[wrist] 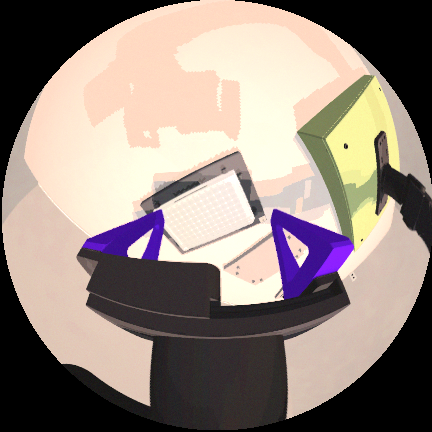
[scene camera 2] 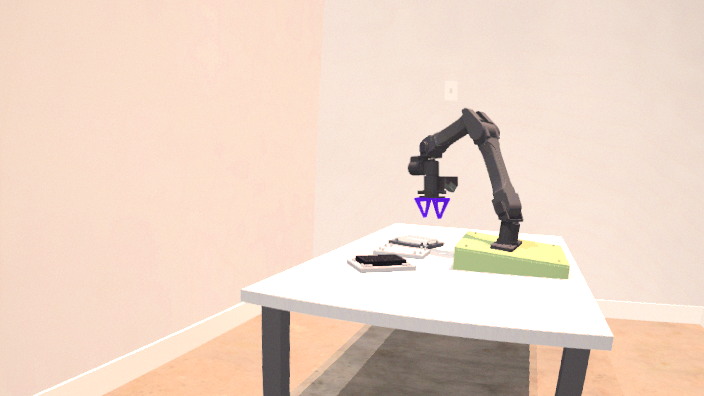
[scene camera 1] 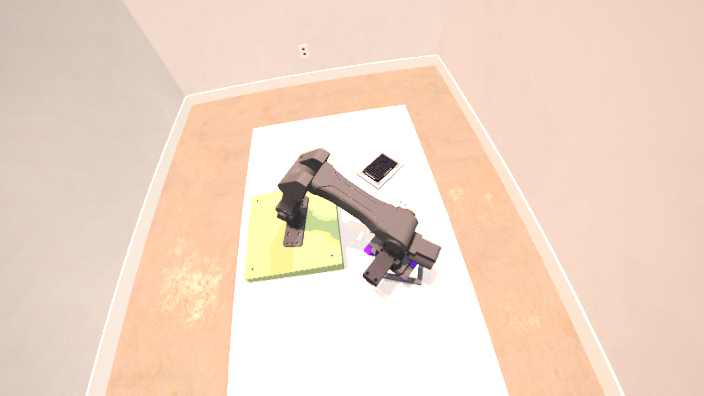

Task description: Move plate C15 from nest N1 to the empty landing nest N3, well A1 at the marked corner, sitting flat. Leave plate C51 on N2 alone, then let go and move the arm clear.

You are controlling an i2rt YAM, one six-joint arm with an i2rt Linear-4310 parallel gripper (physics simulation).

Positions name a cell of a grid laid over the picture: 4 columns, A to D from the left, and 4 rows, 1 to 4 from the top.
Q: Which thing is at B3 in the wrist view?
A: The gripper.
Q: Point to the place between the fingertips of the gripper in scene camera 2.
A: At C3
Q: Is the gripper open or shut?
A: Open.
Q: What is the gripper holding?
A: Nothing.
